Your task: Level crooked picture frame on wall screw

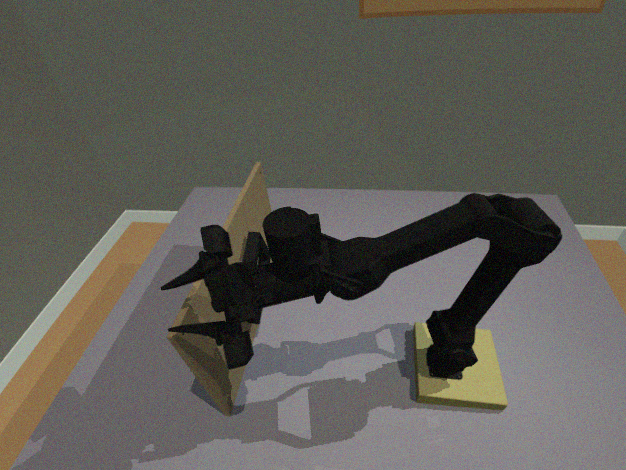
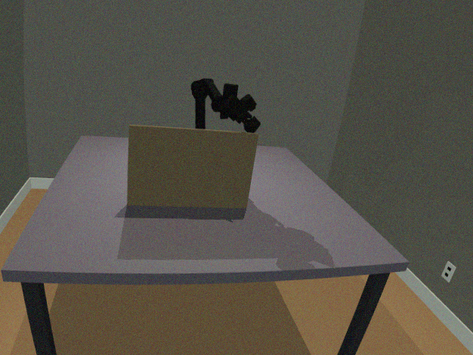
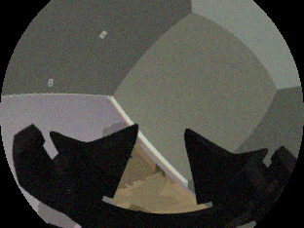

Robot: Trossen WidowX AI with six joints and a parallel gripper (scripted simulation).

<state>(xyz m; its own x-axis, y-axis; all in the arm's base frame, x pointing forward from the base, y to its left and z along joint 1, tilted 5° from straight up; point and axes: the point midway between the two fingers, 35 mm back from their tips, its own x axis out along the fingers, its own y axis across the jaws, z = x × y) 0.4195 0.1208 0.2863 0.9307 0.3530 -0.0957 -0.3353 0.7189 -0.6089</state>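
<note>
Right now the black picture frame is 20 mm behind my gripper tip, 220 mm to the right of it and 190 mm below it. Round my gripper tip: tan wall board 10 mm behind, 220 mm to the right, 200 mm below.
</note>
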